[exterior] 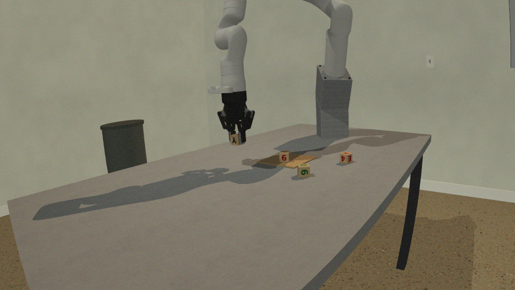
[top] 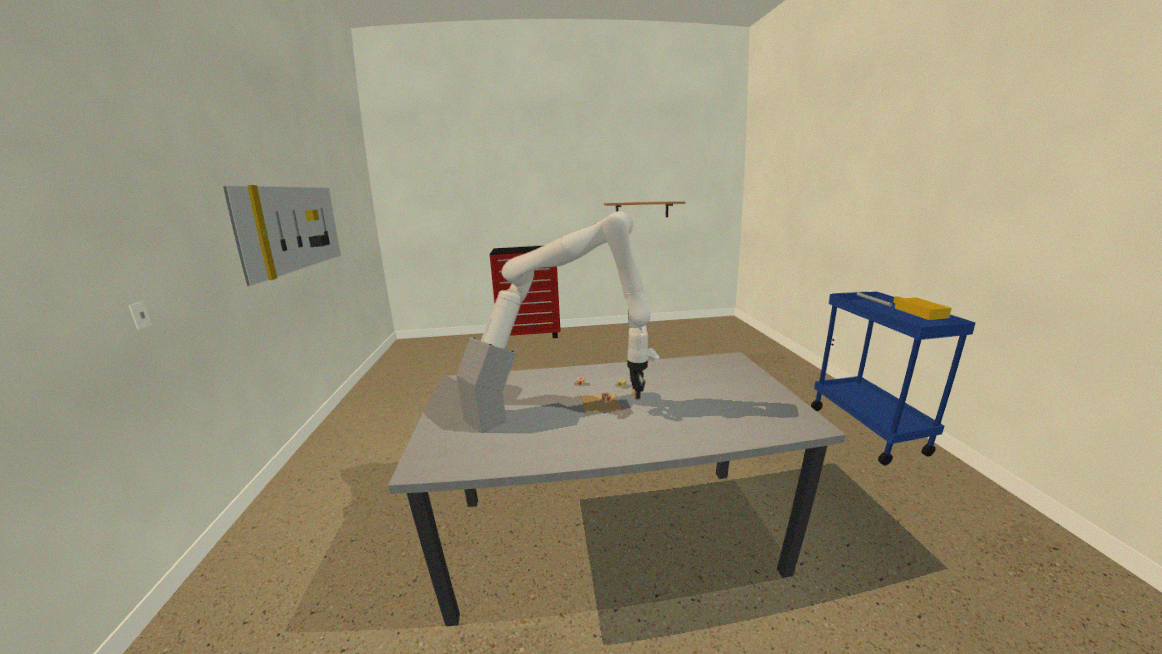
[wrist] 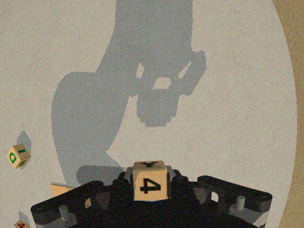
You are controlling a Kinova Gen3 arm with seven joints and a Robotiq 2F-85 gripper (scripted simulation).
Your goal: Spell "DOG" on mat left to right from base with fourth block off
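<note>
My gripper is now 11 cm past the O block, 10 cm to the right of it and 7 cm above it. Also, from my hand: tan mat: 13 cm behind, 9 cm to the left, 8 cm below; then G block: 1 cm below; then D block: 3 cm behind, 23 cm to the left, 7 cm below.
</note>
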